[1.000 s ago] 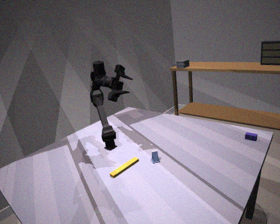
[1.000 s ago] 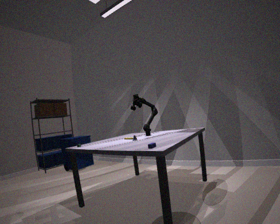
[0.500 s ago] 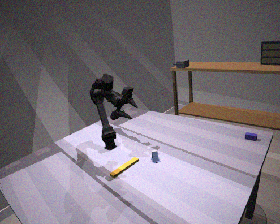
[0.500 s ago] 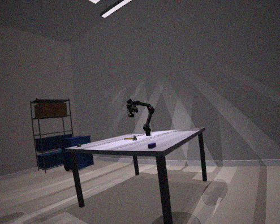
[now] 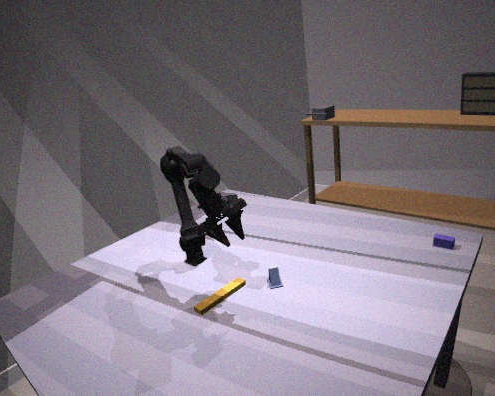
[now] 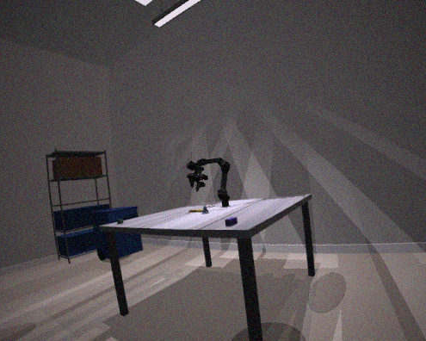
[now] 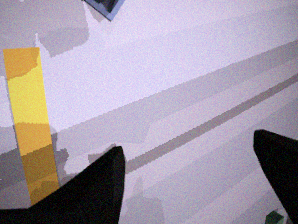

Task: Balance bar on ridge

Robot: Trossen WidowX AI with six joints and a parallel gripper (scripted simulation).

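The yellow bar is 6 cm behind my gripper tip, 4 cm to the right of it and 18 cm below it. The rest, counted from my gripper tip: purple block 43 cm ahead, 57 cm to the left, 17 cm below; then green cube 43 cm ahead, 43 cm to the right, 17 cm below.
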